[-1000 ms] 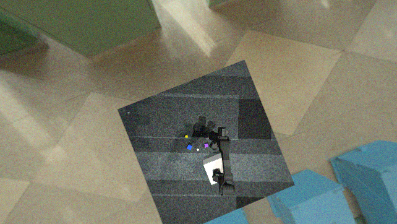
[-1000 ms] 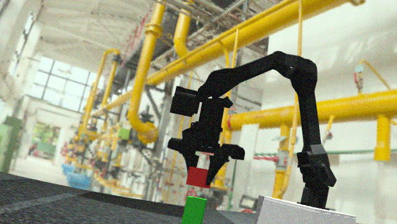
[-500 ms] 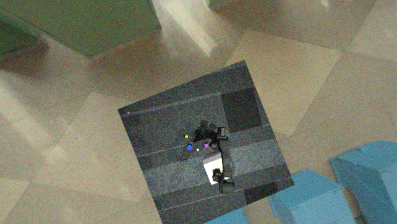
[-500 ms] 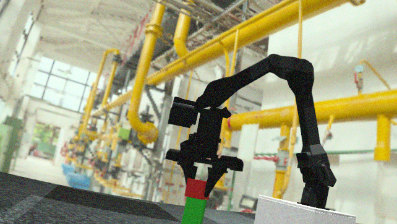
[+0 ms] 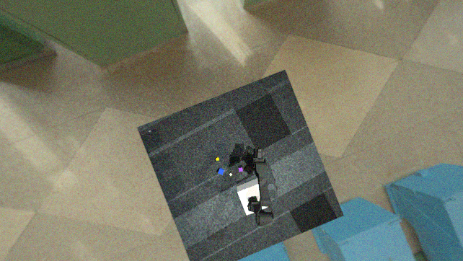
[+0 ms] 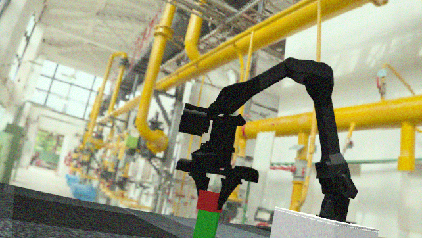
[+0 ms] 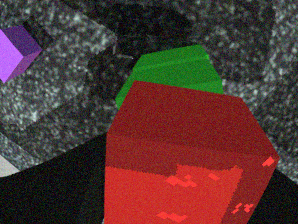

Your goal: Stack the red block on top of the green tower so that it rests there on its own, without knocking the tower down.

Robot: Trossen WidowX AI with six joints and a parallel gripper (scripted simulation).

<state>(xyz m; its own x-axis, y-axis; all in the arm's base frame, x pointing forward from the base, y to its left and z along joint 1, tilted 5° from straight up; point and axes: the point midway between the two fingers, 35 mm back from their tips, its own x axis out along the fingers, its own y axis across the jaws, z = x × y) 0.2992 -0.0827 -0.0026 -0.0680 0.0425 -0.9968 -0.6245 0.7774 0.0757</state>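
My gripper tip is 20 mm below the red block. Round my gripper tip: small white block 200 mm to the left, 90 mm behind, 80 mm below; then purple block 110 mm to the left, 80 mm below, 70 mm behind; then blue block 260 mm to the left, 70 mm below, 50 mm behind.
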